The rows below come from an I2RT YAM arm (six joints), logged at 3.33 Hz.
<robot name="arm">
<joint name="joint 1" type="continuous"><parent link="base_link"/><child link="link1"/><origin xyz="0 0 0.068" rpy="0 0 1.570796"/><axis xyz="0 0 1"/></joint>
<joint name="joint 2" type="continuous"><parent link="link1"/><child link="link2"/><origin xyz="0.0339 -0.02 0.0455" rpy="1.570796 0 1.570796"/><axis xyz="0 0 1"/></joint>
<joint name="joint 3" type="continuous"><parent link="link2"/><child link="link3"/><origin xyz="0.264 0 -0.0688" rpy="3.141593 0 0"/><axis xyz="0 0 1"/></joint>
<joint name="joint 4" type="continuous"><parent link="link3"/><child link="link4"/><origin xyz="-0.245 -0.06 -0.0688" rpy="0 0 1.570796"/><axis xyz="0 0 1"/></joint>
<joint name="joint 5" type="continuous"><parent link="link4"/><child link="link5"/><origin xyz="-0.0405 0.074 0.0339" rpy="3.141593 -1.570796 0"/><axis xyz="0 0 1"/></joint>
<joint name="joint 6" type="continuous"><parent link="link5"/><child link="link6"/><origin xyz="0 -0.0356 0.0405" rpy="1.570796 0 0"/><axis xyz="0 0 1"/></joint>
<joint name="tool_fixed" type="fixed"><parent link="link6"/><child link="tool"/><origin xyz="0 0 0" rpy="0 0 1.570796"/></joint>
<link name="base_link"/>
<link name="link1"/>
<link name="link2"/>
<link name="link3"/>
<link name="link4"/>
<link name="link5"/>
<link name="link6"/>
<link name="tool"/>
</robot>
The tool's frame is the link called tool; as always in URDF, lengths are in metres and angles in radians. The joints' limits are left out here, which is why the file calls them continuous.
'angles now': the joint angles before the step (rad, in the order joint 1, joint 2, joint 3, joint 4, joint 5, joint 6). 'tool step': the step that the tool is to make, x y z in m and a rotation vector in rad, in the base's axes. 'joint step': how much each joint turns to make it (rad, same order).
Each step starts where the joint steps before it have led.
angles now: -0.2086 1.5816 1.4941 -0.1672 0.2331 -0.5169
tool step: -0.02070 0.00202 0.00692 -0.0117 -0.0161 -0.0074
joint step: -0.0062 -0.0767 -0.0551 -0.0016 0.0031 -0.0077
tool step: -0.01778 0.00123 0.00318 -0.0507 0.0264 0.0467
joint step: -0.0122 -0.0645 -0.0446 -0.0199 -0.0444 -0.0690
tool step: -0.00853 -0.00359 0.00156 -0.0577 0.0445 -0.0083
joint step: -0.0154 -0.0230 -0.0061 -0.0336 0.0091 -0.0675
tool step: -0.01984 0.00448 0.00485 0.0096 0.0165 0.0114
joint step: -0.0030 -0.0675 -0.0261 -0.0600 -0.0153 0.0015
